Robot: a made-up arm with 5 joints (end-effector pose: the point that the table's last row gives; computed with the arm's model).
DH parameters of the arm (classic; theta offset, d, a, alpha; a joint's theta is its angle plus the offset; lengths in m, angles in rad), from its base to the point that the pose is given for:
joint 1: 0 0.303 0 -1.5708
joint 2: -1.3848 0 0.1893 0
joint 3: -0.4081 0 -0.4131 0
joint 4: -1.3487 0 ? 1.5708
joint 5: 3.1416 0.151 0 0
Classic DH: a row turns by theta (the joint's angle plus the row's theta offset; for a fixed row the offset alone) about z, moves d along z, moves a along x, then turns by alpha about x.
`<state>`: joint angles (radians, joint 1 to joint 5).
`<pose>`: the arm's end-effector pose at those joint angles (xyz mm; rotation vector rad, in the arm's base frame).
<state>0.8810 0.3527 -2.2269 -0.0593 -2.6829</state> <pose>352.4 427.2 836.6 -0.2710 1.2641 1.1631</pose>
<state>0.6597 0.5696 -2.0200 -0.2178 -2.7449</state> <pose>537.0 416.5 614.9 -0.2010 1.5193 0.8515</pose>
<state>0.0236 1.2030 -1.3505 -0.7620 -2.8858</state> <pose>526.9 12.4 -47.6 0.2591 2.2214 0.1523</pose>
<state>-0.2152 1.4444 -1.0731 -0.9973 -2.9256</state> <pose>304.5 -66.6 -170.0 0.5382 2.4573 0.0003</pose>
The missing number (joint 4, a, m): -0.118
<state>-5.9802 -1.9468 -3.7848 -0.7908 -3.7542</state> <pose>-161.4 -50.5 -242.4 -1.2838 2.6056 -0.0538</pose>
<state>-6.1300 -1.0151 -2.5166 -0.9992 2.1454</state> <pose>-540.4 -83.4 680.1 0.7748 -1.1964 -0.6999</pose>
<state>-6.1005 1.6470 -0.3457 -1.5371 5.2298</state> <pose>-30.8 -5.7 -60.3 2.4654 1.7527 0.3249</pose>
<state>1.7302 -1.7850 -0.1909 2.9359 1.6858</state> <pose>-14.2 88.1 356.8 2.1853 0.0485 0.1557</pose>
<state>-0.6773 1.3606 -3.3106 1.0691 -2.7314</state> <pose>562.2 -452.1 536.2 1.1716 1.9380 -0.1421</pose>
